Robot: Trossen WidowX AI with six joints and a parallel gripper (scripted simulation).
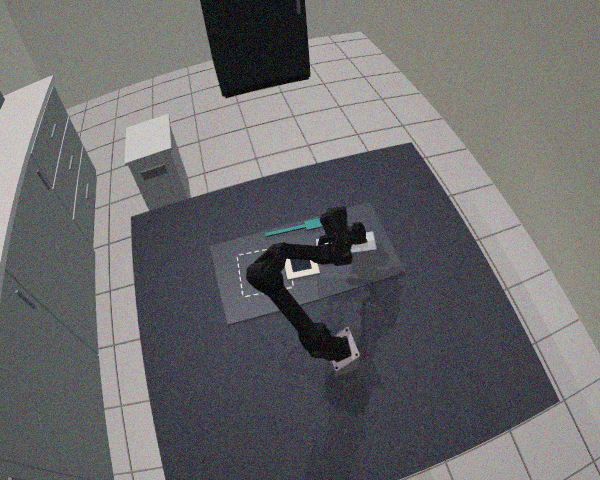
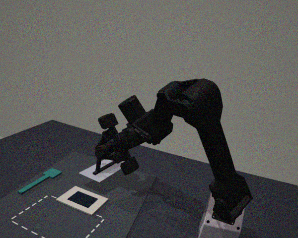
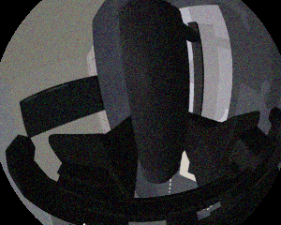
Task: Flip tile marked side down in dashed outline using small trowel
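Right now my gripper tip is 3 cm past the tile, 15 cm to the right of it and 9 cm above it. The rest, counted from my gripper tip: trowel (2 cm behind, 1 cm below); then teal flat tool (12 cm ahead, 12 cm to the left, 10 cm below).
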